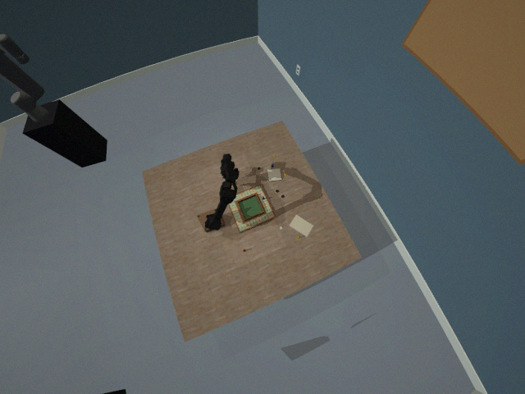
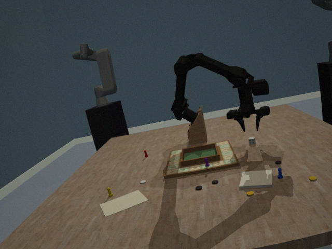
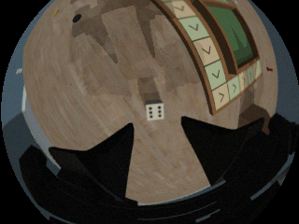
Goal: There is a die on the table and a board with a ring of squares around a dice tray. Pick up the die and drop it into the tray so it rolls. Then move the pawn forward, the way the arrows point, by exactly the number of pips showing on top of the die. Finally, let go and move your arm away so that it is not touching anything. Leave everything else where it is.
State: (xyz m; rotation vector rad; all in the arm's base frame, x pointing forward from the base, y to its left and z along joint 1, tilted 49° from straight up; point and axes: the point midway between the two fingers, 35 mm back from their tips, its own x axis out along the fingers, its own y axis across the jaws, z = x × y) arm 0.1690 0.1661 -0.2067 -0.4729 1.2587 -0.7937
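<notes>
The white die is 4 cm below my gripper tip. Round my gripper tip: purple pawn (21 cm ahead, 19 cm to the right, 3 cm below); green dice tray (10 cm ahead, 23 cm to the right, 5 cm below); white block (35 cm ahead, 2 cm to the right, 5 cm below).
</notes>
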